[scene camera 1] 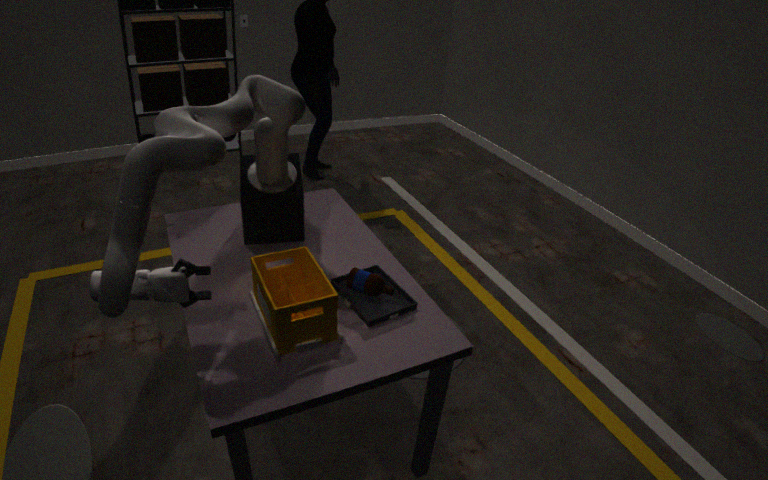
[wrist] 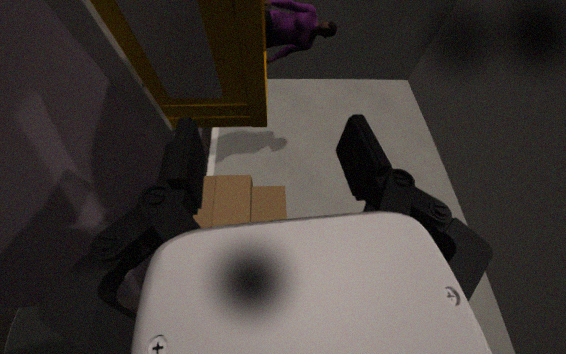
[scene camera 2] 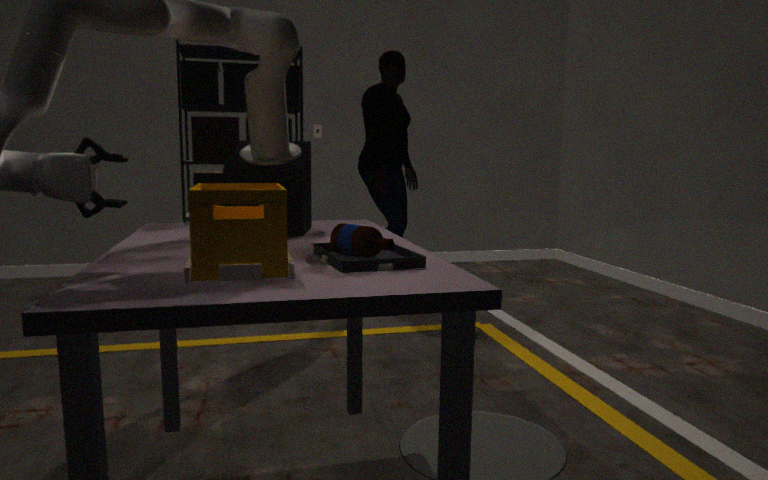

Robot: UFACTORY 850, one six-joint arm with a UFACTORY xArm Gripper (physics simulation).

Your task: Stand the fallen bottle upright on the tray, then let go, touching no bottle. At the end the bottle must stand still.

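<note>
A dark brown bottle point(scene camera 1: 368, 283) point(scene camera 2: 356, 240) with a blue label lies on its side on the black tray point(scene camera 1: 370, 321) point(scene camera 2: 352, 266). In the scene camera 2 view its neck points to the right. The tray lies on the table, right of the crate. My gripper point(scene camera 1: 210, 283) point(scene camera 2: 125, 181) point(wrist: 274, 134) is open and empty, level, left of the crate and well away from the bottle. Its fingers point towards the crate. The bottle and tray do not show in the wrist view.
A yellow crate point(scene camera 1: 308, 331) point(scene camera 2: 237, 240) point(wrist: 245, 65) stands on the table point(scene camera 1: 362, 362) point(scene camera 2: 334, 285) between my gripper and the tray. A dark pedestal point(scene camera 1: 272, 217) carries the arm's base. A person point(scene camera 1: 314, 73) point(scene camera 2: 386, 130) stands behind the table. Cardboard boxes point(wrist: 232, 200) show beyond the fingers.
</note>
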